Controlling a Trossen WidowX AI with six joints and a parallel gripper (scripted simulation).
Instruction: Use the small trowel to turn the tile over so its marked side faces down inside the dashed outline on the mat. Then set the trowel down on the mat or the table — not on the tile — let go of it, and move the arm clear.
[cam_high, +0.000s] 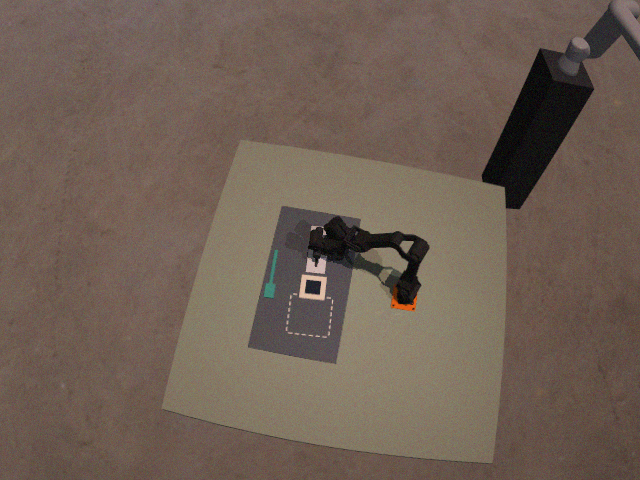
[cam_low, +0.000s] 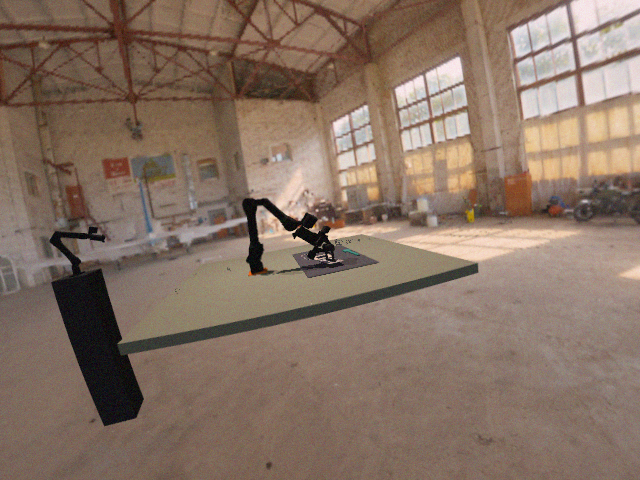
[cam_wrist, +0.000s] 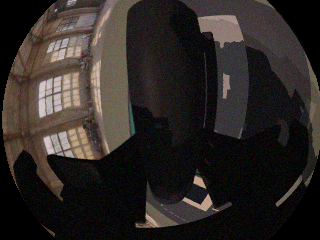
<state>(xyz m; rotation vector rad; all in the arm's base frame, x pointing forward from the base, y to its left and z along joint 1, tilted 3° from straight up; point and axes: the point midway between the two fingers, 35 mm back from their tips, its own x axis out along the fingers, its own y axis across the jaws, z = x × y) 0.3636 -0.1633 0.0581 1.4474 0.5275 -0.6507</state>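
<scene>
Now: gripper tip 110 mm to the right of the dark grey mat, 80 mm above it and 10 mm short of it. From my gripper tip the other things lie so: tile: 140 mm to the left, 50 mm below, 20 mm behind; then teal trowel: 150 mm ahead, 110 mm to the left, 50 mm below.
</scene>
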